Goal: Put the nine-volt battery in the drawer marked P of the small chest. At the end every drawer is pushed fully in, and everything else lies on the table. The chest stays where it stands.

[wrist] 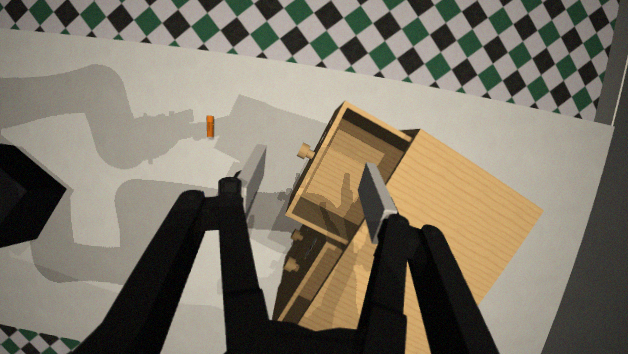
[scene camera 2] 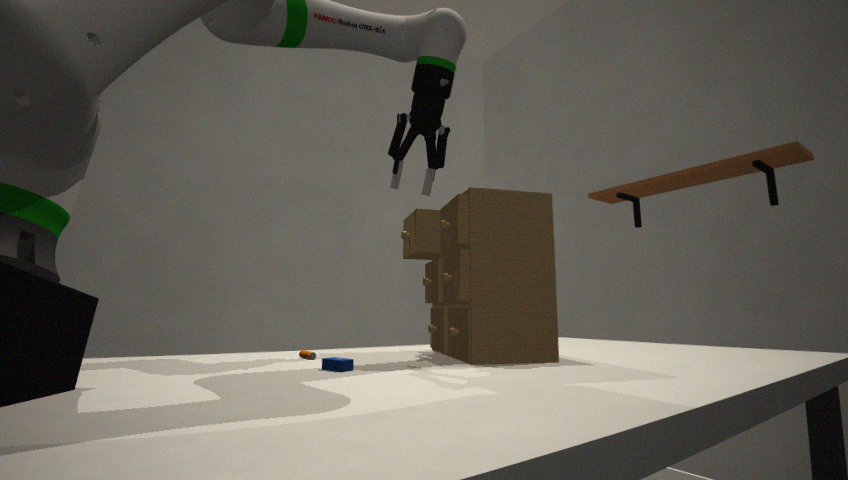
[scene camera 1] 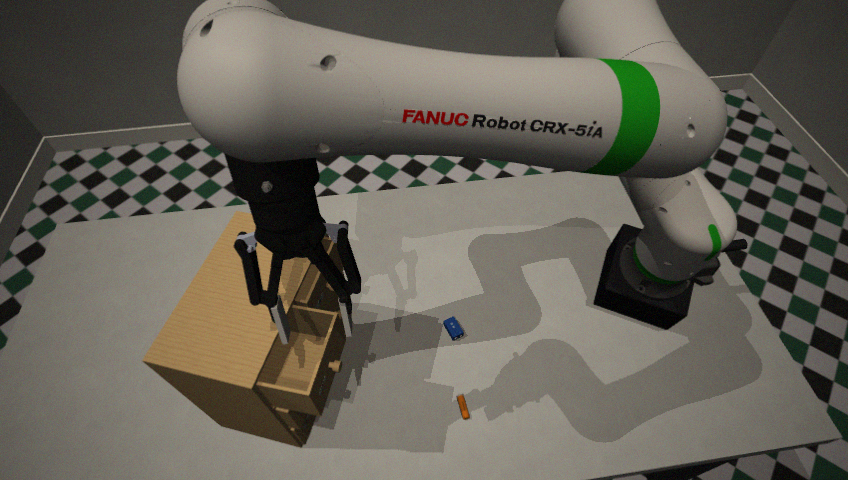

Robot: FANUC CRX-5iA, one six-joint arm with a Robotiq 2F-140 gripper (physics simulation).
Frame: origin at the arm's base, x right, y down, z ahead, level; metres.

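Seen in the pictures: gripper, fingertip midpoint: point(wrist: 314, 168) point(scene camera 2: 410, 192) point(scene camera 1: 318, 333); arm's base, origin of the base link: point(scene camera 1: 653, 267).
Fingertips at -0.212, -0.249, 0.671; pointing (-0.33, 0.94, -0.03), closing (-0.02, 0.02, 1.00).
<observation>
Offsets run from my fingertips to a thing's top centre, as dx, dy, dz. Level surfaces: height alone.
The nine-volt battery @(+0.168, +0.357, -0.231) point(scene camera 1: 453, 327) point(scene camera 2: 337, 364) is a blue block lying on the table in front of the chest; it does not show in the wrist view. The small wooden chest @(+0.114, +0.044, +0.133) point(scene camera 1: 202, 315) point(scene camera 2: 512, 273) point(wrist: 465, 200) has one top drawer @(+0.019, +0.055, +0.074) point(scene camera 1: 297, 360) point(scene camera 2: 425, 234) point(wrist: 332, 162) pulled far out, with no object visible inside. The other top drawer @(+0.171, +0.055, +0.081) point(scene camera 2: 455, 221) point(wrist: 327, 255) stands partly out. A middle drawer @(+0.036, +0.163, +0.126) point(scene camera 2: 430, 280) seems slightly out. The drawer letters are not readable. My gripper point(scene camera 1: 316, 337) point(scene camera 2: 410, 190) point(wrist: 314, 168) is open and empty, pointing down above the pulled-out drawer.
An orange cylindrical battery @(-0.006, +0.360, -0.227) point(scene camera 1: 462, 406) point(scene camera 2: 307, 354) point(wrist: 210, 126) lies on the table @(dy +0.375) point(scene camera 1: 535, 452) point(scene camera 2: 535, 416) point(wrist: 165, 65) near the blue one. The robot's black base point(scene camera 1: 642, 303) stands at the far side from the chest. A wall shelf point(scene camera 2: 702, 172) hangs behind the table.
</observation>
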